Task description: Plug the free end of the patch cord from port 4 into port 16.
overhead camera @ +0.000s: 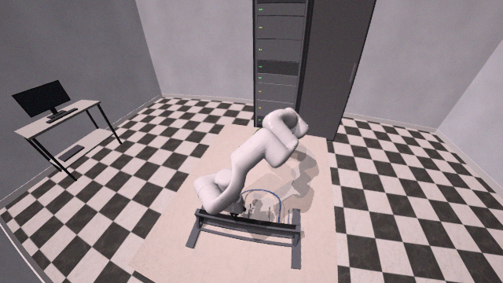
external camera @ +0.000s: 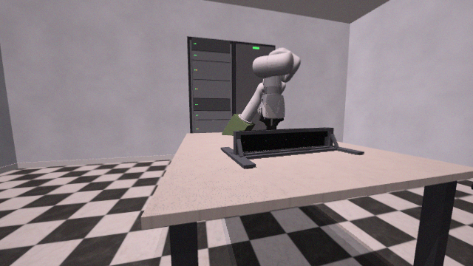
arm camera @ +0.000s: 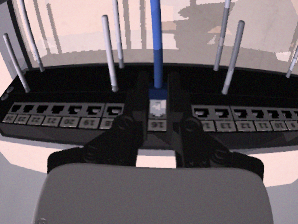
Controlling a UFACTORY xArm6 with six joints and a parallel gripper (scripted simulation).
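Now: the free plug end 2 cm ahead of my hand and 2 cm below it.
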